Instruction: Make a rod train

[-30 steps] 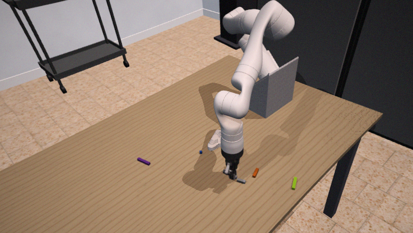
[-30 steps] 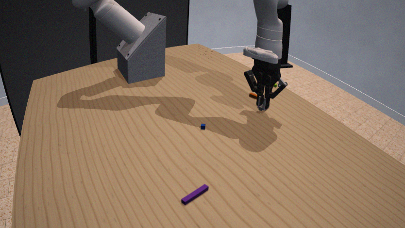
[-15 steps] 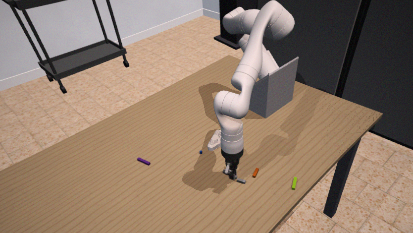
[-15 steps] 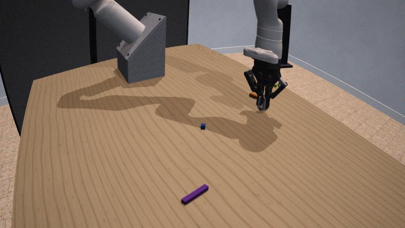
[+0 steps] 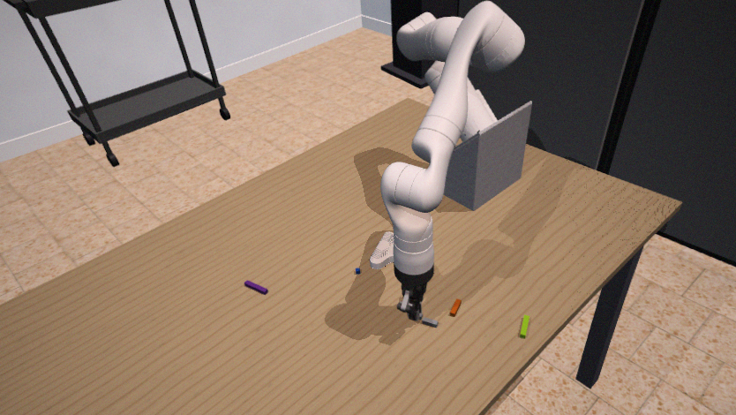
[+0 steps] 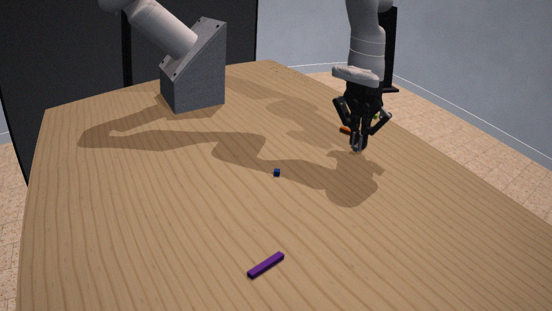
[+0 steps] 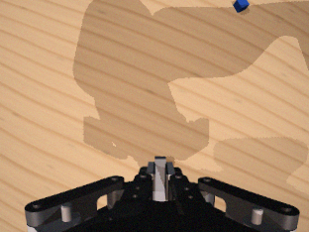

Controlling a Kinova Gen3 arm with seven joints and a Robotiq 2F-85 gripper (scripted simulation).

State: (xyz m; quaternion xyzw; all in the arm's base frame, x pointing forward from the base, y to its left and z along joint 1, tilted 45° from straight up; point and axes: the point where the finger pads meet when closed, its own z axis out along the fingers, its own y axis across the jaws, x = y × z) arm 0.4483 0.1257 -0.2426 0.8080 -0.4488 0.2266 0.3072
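My hand is 8 cm past the orange rod, 3 cm to the right of it and 2 cm above it. Also, from my hand: lime rod 15 cm to the left, 15 cm behind, 2 cm below; purple rod 29 cm to the right, 22 cm ahead, 2 cm below; blue rod 19 cm to the right, 2 cm below, 1 cm ahead.
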